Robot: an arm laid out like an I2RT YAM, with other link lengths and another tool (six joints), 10 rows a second.
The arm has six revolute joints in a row. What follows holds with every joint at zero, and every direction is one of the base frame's. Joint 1 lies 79.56 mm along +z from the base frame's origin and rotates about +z. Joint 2 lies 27.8 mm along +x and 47.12 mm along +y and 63.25 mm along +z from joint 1 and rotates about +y. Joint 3 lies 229.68 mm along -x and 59.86 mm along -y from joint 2 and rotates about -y. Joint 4 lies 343 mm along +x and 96.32 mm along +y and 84 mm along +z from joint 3 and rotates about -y. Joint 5 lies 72.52 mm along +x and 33.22 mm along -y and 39.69 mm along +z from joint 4 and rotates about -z. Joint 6 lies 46.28 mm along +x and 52.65 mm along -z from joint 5 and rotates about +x. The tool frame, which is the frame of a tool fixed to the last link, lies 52 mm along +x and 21 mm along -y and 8 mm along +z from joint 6; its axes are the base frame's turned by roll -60.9, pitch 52.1 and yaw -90 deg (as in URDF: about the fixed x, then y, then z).
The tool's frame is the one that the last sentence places.
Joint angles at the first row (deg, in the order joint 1, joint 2, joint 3, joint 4, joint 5, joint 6):
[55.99, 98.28, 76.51, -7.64, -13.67, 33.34]
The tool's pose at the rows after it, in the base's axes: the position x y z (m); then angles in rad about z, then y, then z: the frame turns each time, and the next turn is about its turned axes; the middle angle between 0 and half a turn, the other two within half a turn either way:
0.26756 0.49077 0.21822 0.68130 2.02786 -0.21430
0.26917 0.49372 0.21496 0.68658 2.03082 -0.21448
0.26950 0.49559 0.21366 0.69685 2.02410 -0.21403
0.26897 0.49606 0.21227 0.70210 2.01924 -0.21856
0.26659 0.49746 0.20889 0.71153 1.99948 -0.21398
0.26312 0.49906 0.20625 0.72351 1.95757 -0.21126
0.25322 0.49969 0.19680 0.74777 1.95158 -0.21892
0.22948 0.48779 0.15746 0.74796 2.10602 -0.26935
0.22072 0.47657 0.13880 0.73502 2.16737 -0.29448
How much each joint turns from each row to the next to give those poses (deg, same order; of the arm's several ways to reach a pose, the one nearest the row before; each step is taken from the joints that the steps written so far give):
[0.02, 1.05, 0.85, 0.09, -0.15, -0.02]
[-0.02, 1.00, 0.66, 0.15, -0.31, -0.13]
[0.00, 0.38, 0.06, 0.59, -0.46, -0.37]
[0.04, 0.04, -0.24, 0.37, -0.17, -0.46]
[0.26, -0.20, -1.24, 2.17, -0.11, -0.15]
[0.40, -0.57, -2.04, 3.67, 0.02, -0.57]
[0.81, -0.50, -2.18, 1.70, -0.46, -0.79]
[1.50, -0.06, -2.88, -6.40, 0.26, -0.02]
[0.24, -0.75, -2.59, -1.88, 0.26, 0.00]

